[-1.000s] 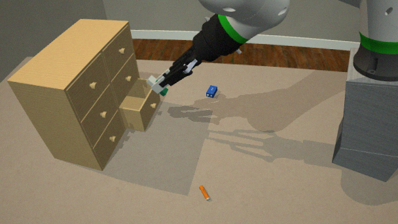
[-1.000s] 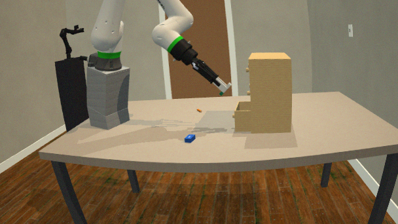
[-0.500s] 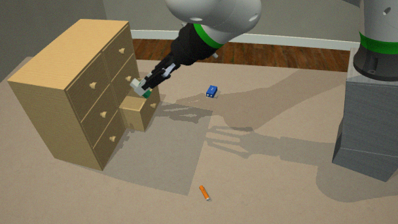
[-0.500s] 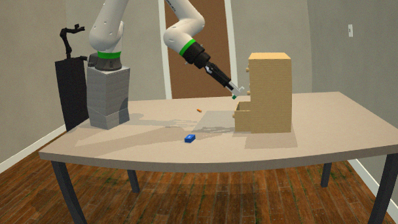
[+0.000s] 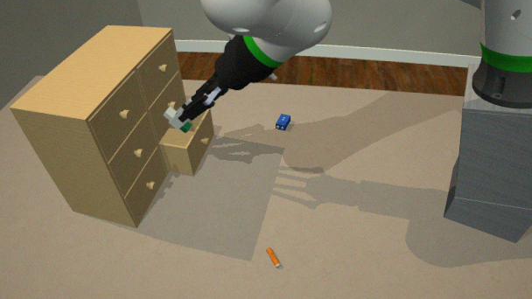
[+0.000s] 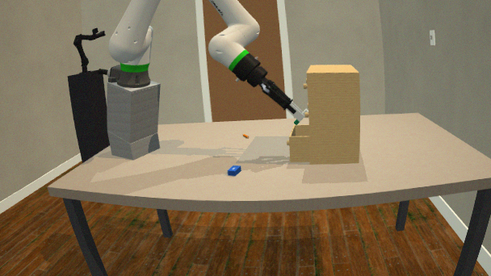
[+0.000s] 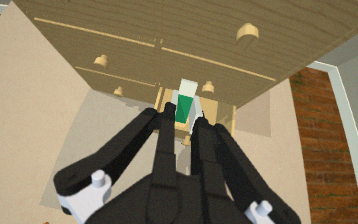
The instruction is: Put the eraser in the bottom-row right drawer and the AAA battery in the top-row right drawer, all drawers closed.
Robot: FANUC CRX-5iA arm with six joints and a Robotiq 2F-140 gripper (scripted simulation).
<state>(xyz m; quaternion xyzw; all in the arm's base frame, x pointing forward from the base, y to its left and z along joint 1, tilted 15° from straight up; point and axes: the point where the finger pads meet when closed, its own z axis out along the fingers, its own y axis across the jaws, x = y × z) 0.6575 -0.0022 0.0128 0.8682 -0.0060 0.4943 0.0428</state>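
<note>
Right now the white eraser is 20 mm ahead of my hand and 10 mm below it. Round my hand: orange AAA battery 240 mm behind, 220 mm to the left, 150 mm below; small blue block 190 mm behind, 170 mm to the right, 150 mm below.
</note>
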